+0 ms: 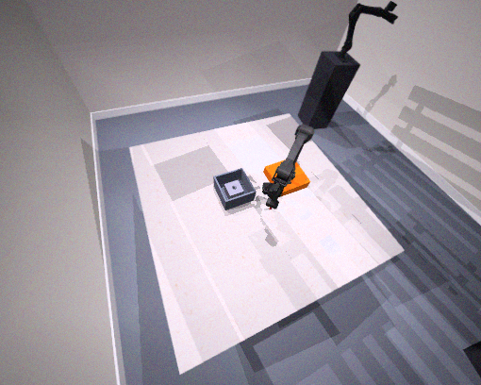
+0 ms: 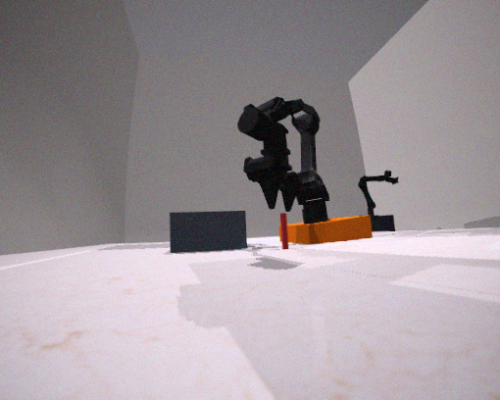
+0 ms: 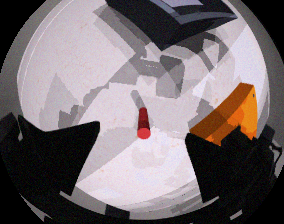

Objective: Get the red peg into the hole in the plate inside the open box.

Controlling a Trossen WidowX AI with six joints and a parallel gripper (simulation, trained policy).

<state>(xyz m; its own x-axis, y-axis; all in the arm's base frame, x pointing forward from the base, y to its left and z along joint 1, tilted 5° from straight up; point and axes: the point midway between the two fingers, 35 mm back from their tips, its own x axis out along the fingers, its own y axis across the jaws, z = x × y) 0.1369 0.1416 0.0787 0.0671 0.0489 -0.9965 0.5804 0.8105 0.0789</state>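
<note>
Now: gripper tip 50 mm above the red peg. Also, from my gripper tip: grey box (190 mm ahead, 150 mm to the right, 60 mm below); light plate (190 mm ahead, 150 mm to the right, 40 mm below).
</note>
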